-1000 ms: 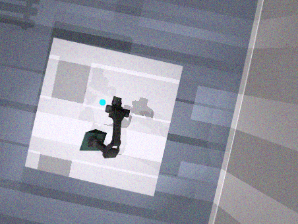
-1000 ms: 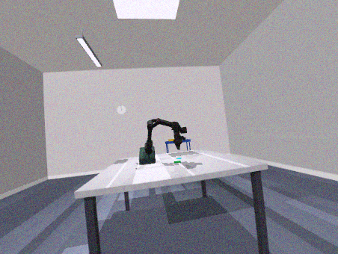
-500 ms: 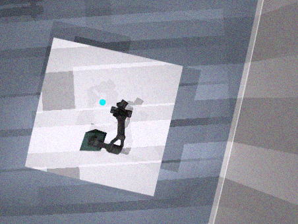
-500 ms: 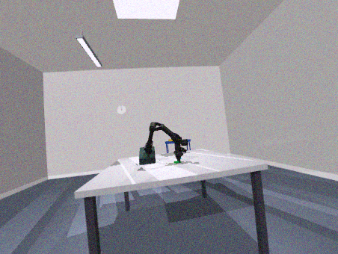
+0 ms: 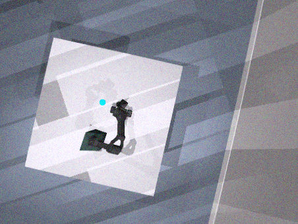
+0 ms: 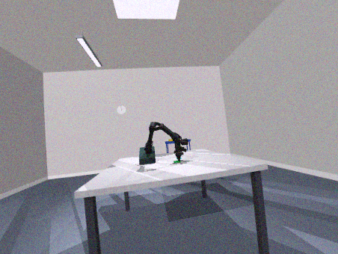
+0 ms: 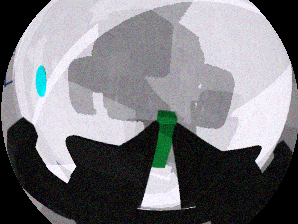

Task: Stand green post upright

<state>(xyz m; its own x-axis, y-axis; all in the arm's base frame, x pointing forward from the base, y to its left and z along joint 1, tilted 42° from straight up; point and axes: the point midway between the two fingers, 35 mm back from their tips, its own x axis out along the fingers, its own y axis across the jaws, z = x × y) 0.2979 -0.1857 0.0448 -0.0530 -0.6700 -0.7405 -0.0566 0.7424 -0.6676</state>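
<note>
Right now my gripper tip is 3 cm short of the cyan circle, 22 cm to the right of it and 1 cm above it. The rest, counted from my gripper tip: green post (2 cm behind).
</note>
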